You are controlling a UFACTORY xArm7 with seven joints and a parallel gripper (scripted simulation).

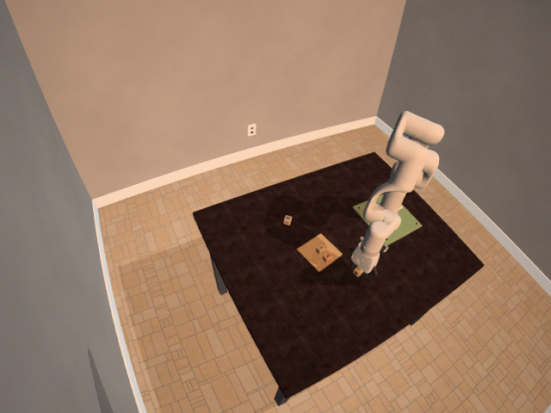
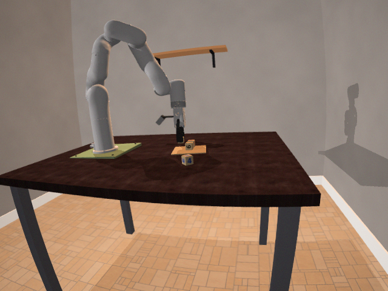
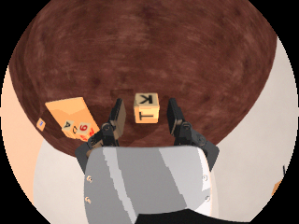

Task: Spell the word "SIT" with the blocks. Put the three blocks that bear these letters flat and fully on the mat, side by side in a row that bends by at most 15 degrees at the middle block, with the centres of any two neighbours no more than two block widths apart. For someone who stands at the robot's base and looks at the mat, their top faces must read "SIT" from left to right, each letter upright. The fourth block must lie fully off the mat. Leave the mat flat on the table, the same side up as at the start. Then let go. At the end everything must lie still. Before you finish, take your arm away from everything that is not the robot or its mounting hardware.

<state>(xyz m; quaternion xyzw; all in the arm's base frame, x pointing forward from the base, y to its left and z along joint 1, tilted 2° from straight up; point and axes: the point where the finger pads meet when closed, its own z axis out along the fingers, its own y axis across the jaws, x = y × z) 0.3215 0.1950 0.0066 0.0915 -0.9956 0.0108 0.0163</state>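
Right now the tan mat is 16 cm to the right of my hand, 9 cm ahead of it and 3 cm below it.
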